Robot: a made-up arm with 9 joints.
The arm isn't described. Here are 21 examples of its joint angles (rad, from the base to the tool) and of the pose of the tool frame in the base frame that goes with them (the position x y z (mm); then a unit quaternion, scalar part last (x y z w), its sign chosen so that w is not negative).
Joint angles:
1: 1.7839 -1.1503 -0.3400 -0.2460 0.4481 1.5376 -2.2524 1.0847 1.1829
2: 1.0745 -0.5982 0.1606 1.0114 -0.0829 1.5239 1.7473 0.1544 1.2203
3: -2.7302 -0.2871 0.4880 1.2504 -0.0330 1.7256 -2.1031 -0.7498 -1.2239
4: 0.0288 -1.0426 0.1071 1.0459 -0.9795 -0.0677 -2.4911 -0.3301 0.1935
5: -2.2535 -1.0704 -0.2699 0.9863 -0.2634 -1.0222 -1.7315 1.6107 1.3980
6: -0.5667 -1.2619 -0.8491 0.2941 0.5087 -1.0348 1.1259 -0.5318 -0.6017
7: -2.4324 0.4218 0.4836 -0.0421 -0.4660 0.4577 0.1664 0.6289 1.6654
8: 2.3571 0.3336 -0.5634 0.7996 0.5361 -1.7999 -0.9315 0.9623 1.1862
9: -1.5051 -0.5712 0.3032 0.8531 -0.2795 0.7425 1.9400 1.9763 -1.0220
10: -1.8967 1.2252 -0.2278 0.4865 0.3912 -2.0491 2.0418 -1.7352 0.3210
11: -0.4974 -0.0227 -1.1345 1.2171 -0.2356 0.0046 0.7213 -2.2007 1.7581
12: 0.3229 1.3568 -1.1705 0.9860 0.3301 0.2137 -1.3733 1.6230 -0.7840
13: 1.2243 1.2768 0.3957 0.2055 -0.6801 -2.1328 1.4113 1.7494 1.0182
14: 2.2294 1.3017 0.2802 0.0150 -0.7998 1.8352 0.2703 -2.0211 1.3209
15: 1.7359 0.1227 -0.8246 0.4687 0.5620 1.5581 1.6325 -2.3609 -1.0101
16: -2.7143 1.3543 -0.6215 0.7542 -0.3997 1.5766 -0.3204 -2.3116 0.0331
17: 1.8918 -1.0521 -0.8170 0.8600 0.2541 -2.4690 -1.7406 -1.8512 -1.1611
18: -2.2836 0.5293 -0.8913 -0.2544 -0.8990 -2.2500 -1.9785 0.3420 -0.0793
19: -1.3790 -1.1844 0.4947 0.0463 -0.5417 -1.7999 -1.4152 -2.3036 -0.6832
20: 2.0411 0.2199 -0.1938 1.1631 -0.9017 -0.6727 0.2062 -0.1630 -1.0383
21: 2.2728 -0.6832 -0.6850 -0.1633 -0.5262 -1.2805 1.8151 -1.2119 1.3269
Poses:
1: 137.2 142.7 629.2 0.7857 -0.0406 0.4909 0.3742
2: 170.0 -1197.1 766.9 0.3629 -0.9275 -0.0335 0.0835
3: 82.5 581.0 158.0 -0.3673 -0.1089 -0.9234 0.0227
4: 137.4 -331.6 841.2 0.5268 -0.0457 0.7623 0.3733
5: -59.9 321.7 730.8 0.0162 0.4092 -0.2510 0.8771
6: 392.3 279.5 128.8 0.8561 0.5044 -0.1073 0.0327
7: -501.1 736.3 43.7 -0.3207 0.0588 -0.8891 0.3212
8: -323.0 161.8 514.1 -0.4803 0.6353 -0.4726 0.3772
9: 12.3 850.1 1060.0 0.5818 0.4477 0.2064 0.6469
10: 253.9 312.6 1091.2 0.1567 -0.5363 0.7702 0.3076
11: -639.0 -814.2 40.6 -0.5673 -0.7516 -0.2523 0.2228
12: -377.0 229.6 518.0 0.8605 0.4901 -0.1035 0.0931
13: -254.8 -271.7 104.5 0.1395 0.0346 -0.1899 0.9712
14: 406.2 -913.8 340.9 0.0301 0.0047 0.6092 0.7924
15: -39.1 -607.7 -347.3 0.2426 0.1307 -0.3538 0.8938
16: -113.5 -751.4 174.4 -0.3122 0.6148 0.2798 0.6681
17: 515.6 210.3 -77.4 -0.1329 0.5459 0.7760 0.2865
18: -455.7 -83.4 577.0 -0.1020 0.7757 0.6225 0.0211
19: -2.8 403.0 943.4 -0.2922 0.2097 -0.9112 0.2010
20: -345.4 321.0 444.5 0.0492 0.5349 0.7559 0.3743
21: 764.7 276.5 676.3 -0.0514 -0.2093 0.7117 0.6686
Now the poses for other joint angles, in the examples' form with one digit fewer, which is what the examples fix.
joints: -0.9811 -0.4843 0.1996 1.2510 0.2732 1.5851 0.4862 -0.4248 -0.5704
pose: -285 486 1329 -0.420 -0.559 0.561 0.443
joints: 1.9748 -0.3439 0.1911 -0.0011 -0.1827 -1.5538 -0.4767 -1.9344 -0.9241
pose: -252 -37 254 -0.464 -0.857 -0.168 0.147
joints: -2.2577 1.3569 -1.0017 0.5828 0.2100 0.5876 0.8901 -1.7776 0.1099
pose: -1100 -142 637 0.492 0.798 -0.283 0.203
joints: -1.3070 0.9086 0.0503 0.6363 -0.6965 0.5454 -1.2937 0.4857 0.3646
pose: -233 146 167 0.373 -0.110 -0.494 0.777
